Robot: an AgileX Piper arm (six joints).
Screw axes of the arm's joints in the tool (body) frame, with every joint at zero. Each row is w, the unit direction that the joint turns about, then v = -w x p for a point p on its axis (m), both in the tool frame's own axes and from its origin. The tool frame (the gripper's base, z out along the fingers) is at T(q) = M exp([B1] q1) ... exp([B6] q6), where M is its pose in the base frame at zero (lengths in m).
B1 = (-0.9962, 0, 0.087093, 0, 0.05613, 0)
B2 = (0, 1, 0, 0.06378, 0, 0.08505)
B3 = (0, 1, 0, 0.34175, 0, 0.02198)
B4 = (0, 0, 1, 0, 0, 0)
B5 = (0, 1, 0, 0.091, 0, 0)
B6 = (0, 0, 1, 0, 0, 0)
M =
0.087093 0 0.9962 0.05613
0 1 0 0
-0.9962 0 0.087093 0.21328
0 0 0 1
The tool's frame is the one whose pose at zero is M.
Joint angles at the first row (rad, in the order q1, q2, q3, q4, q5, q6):
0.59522, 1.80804, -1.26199, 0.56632, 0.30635, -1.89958
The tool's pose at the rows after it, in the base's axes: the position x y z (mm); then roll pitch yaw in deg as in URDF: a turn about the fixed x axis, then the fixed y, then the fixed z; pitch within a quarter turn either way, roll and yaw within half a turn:
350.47 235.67 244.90 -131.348 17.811 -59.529
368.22 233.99 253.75 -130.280 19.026 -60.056
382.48 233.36 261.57 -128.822 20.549 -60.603
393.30 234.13 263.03 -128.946 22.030 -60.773
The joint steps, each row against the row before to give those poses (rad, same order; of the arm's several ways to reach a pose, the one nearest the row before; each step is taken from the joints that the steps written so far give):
-0.04357, 0.04292, -0.08427, 0.04153, 0.02750, -0.00308
-0.02964, 0.03653, -0.08493, 0.01378, 0.03732, 0.00008
-0.02076, 0.03102, -0.07054, 0.02427, 0.01955, -0.00005
-0.01485, 0.03447, -0.05808, 0.02059, 0.03292, -0.00003

